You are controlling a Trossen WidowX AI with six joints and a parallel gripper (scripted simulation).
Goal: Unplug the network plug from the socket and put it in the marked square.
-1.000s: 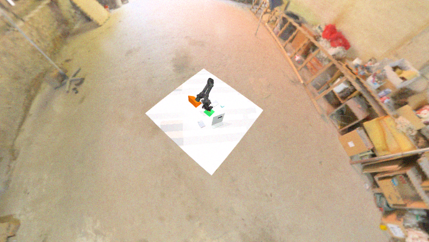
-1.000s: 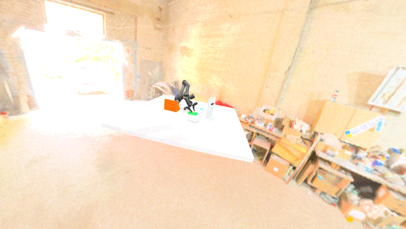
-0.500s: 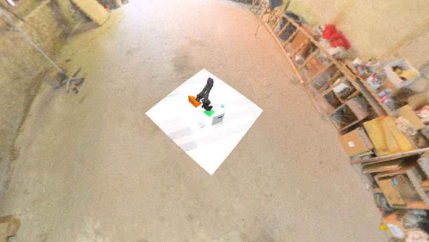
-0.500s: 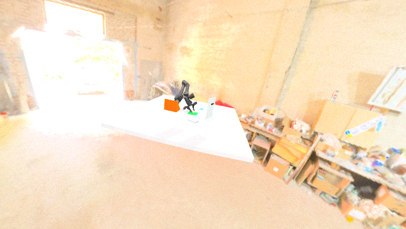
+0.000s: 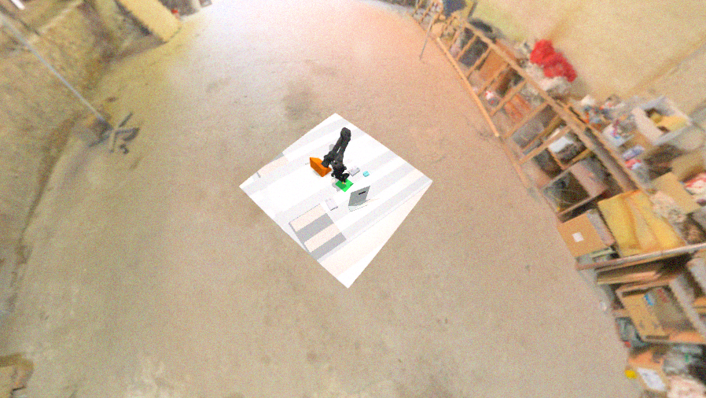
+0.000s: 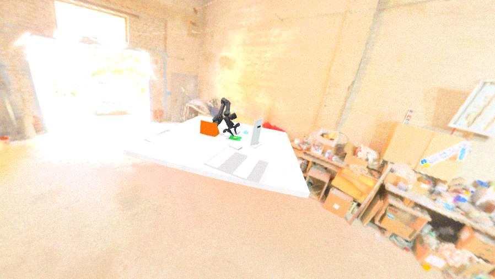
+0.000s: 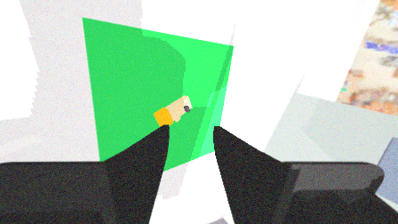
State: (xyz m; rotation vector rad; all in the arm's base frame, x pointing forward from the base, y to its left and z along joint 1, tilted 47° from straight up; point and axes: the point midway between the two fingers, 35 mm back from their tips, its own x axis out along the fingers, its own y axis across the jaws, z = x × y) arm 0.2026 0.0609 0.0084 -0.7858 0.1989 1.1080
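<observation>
Right now my gripper tip is 1 cm to the right of the network plug and 2 cm above it. The rest, counted from my gripper tip: small cyan object 5 cm ahead, 23 cm to the left, 2 cm below; white panel 23 cm ahead, 3 cm to the right, 9 cm above; green marked square 1 cm ahead, 3 cm below.
</observation>
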